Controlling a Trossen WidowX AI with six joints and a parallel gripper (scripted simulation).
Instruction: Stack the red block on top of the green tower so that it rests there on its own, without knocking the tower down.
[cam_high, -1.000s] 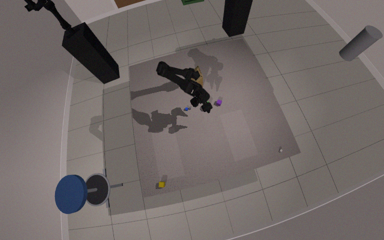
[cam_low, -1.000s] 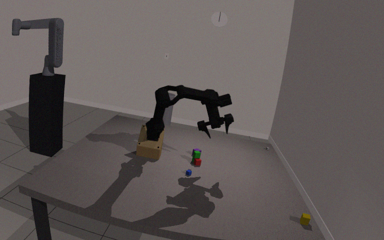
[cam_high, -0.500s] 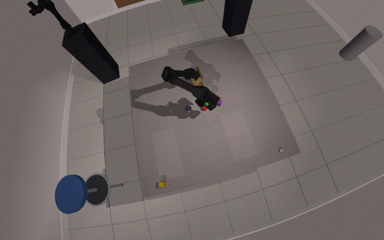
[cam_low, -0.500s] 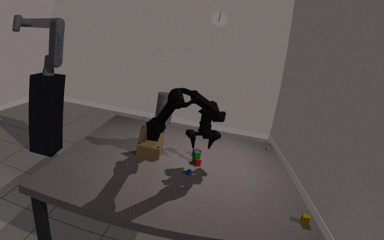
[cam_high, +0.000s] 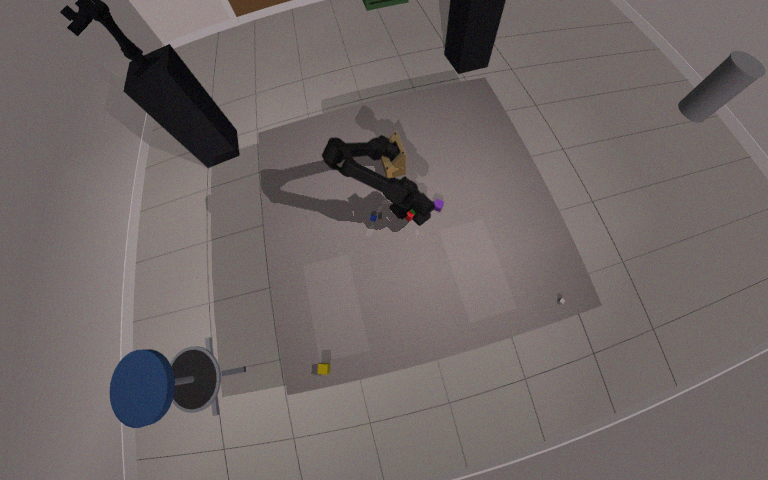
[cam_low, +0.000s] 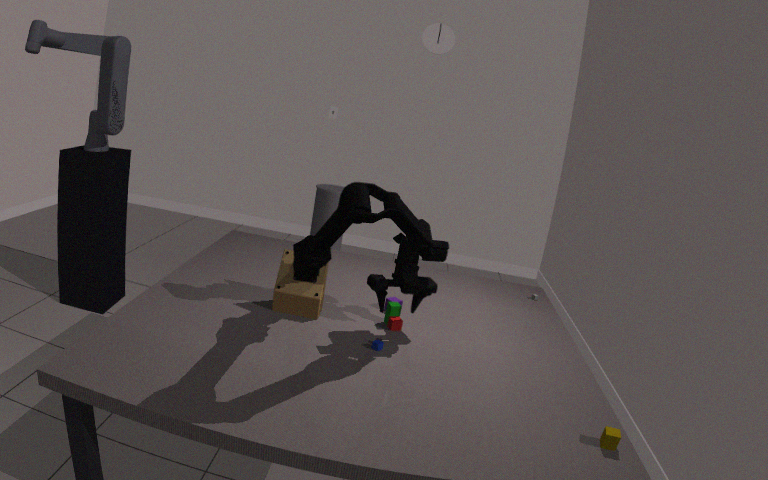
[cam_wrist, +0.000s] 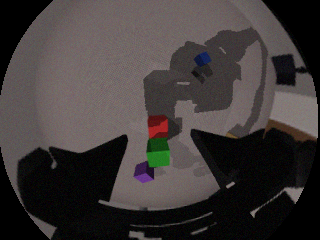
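The red block lies 3 cm below my gripper tip. From my gripper tip the other things lie so: blue block: 5 cm behind, 15 cm to the right, 4 cm below; purple block: 13 cm to the left, 3 cm below; yellow block: 47 cm ahead, 51 cm to the right, 3 cm below.
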